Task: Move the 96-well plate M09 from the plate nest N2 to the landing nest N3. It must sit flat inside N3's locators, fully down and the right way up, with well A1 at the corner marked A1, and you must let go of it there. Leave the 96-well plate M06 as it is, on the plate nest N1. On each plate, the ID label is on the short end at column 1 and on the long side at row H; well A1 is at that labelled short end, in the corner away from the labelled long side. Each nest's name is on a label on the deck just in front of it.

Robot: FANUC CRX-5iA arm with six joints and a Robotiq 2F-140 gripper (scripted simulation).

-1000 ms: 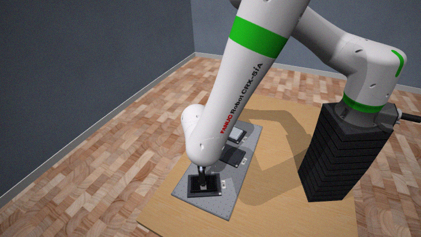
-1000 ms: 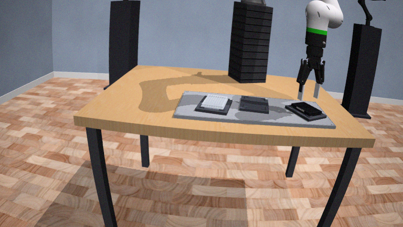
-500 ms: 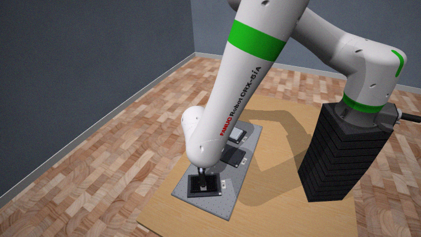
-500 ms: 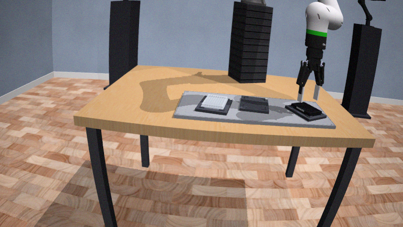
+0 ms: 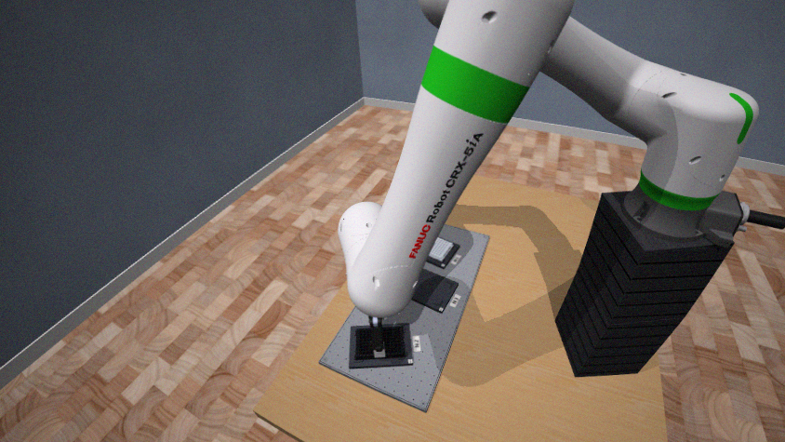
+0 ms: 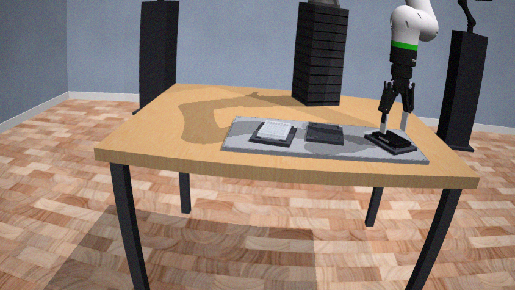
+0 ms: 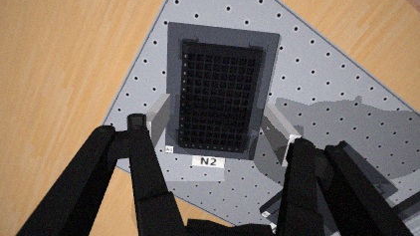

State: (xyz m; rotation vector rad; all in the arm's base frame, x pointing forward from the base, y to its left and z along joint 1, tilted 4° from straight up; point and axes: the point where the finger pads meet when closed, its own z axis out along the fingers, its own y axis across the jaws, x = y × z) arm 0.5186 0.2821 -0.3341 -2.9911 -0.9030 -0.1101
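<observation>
Right now the black 96-well plate M09 is 5 cm below my hand. From my hand the other things lie so: N2 label: 8 cm behind, 5 cm to the right, 7 cm below; then plate nest N2: 6 cm below; then landing nest N3: 2 cm behind, 23 cm to the right, 6 cm below.
</observation>
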